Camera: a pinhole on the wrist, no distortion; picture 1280 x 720 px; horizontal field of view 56.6 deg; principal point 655.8 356.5 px. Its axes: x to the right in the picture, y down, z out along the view. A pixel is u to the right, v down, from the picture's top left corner.
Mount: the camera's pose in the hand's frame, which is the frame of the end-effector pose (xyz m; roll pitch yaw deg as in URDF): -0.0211 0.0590 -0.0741 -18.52 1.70 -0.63
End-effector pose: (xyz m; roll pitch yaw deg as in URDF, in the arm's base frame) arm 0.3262 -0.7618 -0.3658 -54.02 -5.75 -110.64
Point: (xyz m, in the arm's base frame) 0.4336 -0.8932 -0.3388
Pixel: 1262.2 43.5
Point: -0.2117 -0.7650 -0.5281
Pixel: behind the camera
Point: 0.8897 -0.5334 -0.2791
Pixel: outside the picture
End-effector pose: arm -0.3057 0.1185 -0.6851 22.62 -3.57 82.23
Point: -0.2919 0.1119 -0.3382
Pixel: 731.7 150.6
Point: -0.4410 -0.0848 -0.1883
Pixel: 254.1 493.9
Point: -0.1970 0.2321 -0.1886
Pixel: 1005.6 61.5
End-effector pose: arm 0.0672 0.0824 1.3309 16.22 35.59 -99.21
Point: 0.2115 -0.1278 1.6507
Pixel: 575.8 585.2
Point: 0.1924 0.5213 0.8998
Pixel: behind the camera
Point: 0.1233 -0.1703 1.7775
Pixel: 525.7 348.2
